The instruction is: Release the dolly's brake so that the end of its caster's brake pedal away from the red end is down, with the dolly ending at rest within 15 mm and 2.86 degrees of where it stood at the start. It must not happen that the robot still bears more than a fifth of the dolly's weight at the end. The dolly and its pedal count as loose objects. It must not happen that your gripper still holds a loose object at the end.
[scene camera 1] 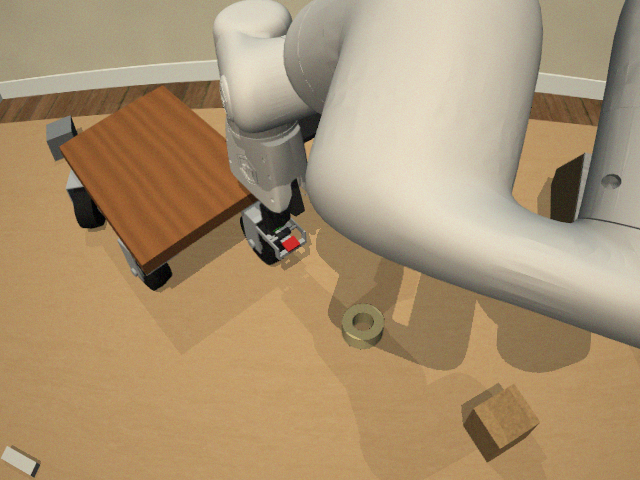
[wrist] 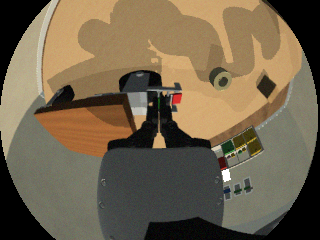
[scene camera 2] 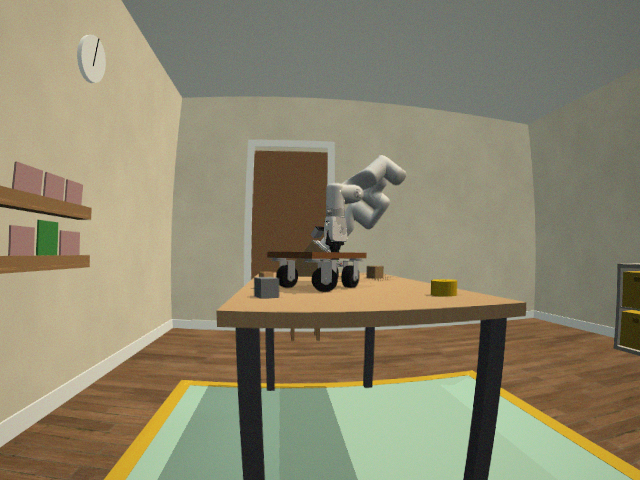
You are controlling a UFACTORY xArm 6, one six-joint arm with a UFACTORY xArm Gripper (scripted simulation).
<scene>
The pictures show: my gripper, a grey cube and a brown cube.
My gripper also shows in the wrist view.
</scene>
